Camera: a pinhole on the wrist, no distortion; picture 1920 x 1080 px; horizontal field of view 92.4 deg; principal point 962.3 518.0 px. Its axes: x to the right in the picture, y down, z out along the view. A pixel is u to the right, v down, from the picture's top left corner.
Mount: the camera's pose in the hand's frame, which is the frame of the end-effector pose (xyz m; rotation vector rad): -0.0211 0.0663 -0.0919 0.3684 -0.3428 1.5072
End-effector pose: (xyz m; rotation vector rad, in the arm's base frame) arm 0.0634 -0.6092 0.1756 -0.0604 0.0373 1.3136
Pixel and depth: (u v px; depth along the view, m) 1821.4 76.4 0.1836
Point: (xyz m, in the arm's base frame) -0.0508 -0.4929 0.3137
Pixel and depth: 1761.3 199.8 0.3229
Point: -0.0793 -0.4449 0.4831
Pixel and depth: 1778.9 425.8 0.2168
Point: -0.0736 -0.5517 0.3581
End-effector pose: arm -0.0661 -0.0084 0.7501 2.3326 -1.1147 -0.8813
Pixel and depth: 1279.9 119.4 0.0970
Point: -0.0895 -0.0588 0.7664
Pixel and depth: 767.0 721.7 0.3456
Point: -0.1622 0.1419 0.5622
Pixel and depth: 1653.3 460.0 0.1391
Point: -0.1772 -0.0683 0.7548
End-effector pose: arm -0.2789 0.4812 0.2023 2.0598 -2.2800 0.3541
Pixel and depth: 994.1 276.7 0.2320
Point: -0.2398 0.4139 0.0991
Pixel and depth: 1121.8 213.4 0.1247
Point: -0.3072 0.4566 0.1746
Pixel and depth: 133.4 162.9 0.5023
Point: 0.2801 0.2442 0.1582
